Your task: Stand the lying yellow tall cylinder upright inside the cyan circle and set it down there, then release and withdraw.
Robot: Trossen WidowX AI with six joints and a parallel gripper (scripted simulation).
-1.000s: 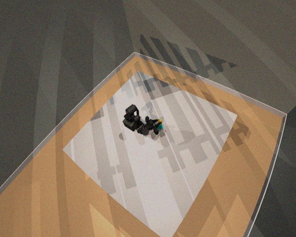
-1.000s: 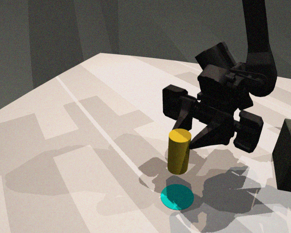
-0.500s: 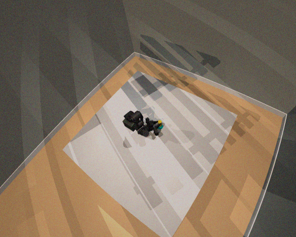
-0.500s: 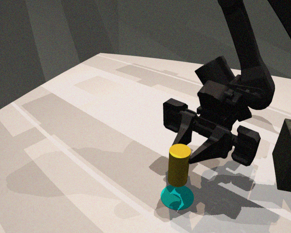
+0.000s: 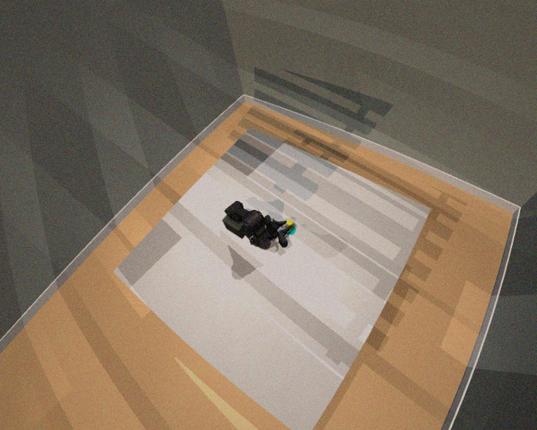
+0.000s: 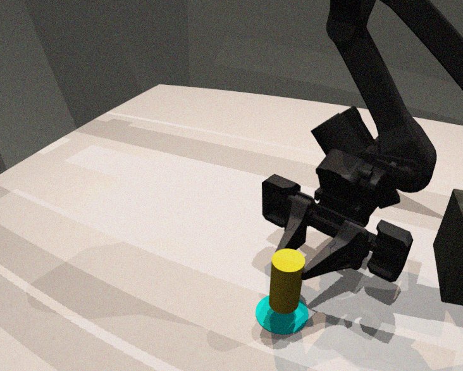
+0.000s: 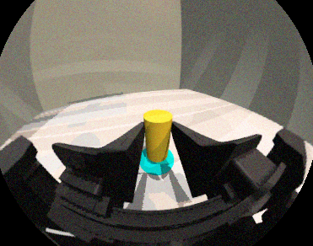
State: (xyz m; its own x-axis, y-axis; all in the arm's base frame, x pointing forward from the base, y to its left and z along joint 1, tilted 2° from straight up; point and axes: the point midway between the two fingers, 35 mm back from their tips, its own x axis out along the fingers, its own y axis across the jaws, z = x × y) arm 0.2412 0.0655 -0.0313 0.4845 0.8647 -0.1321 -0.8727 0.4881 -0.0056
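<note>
My gripper tip is now 2 cm above the yellow tall cylinder. Also, from my gripper tip: cyan circle (7 cm below).
</note>
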